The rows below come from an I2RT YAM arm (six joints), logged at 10 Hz.
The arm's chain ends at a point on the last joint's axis. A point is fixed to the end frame.
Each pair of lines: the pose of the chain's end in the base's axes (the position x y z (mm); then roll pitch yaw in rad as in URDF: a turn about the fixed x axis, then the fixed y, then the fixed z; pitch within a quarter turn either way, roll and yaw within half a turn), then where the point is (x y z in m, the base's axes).
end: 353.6 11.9 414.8 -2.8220 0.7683 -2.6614
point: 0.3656 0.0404 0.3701
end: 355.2 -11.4 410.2 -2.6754 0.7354 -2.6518
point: 0.3704 0.0108 0.3630
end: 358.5 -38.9 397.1 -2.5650 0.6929 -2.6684
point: 0.3755 -0.0227 0.3481
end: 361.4 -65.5 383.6 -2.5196 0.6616 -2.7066
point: 0.3787 -0.0527 0.3337
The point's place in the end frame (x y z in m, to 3 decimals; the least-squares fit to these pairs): 0.014 0.034 0.040
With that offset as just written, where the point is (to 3 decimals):
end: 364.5 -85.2 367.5 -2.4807 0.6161 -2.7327
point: 0.381 -0.076 0.317
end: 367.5 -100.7 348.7 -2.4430 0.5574 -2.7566
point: 0.382 -0.094 0.297
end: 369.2 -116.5 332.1 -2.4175 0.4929 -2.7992
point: 0.381 -0.113 0.279
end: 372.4 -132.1 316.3 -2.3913 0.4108 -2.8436
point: 0.381 -0.132 0.263
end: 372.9 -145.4 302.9 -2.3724 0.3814 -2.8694
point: 0.380 -0.147 0.249
